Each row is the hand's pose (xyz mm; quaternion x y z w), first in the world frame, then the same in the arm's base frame.
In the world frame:
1: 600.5 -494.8 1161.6 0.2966 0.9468 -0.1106 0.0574
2: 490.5 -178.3 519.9 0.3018 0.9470 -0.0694 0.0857
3: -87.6 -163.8 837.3 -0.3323 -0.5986 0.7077 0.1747
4: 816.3 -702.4 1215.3 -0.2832 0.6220 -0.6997 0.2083
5: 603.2 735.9 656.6 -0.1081 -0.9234 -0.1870 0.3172
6: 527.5 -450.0 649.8 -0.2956 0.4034 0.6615 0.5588
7: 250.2 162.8 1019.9 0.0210 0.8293 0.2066 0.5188
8: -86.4 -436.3 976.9 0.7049 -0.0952 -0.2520 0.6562
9: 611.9 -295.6 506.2 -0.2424 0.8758 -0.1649 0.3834
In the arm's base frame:
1: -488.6 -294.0 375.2 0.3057 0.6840 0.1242 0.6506
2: 123.1 37.3 174.9 0.2835 0.6650 0.1587 0.6725
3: -283.7 66.2 -343.5 0.7127 0.5793 -0.3121 0.2432
4: -504.3 -509.8 589.0 0.2456 0.3536 -0.7069 0.5612
5: -4.2 944.5 341.8 -0.0374 0.9048 0.2313 0.3556
6: 4.1 -237.8 222.4 -0.6405 -0.0640 0.3156 0.6972
7: -413.1 377.7 31.1 -0.1023 0.2921 0.1819 0.9333
8: -418.1 -208.6 -329.9 0.7112 -0.4981 0.2577 0.4239
9: 157.6 -83.9 288.1 -0.0645 0.4238 -0.2699 0.8622

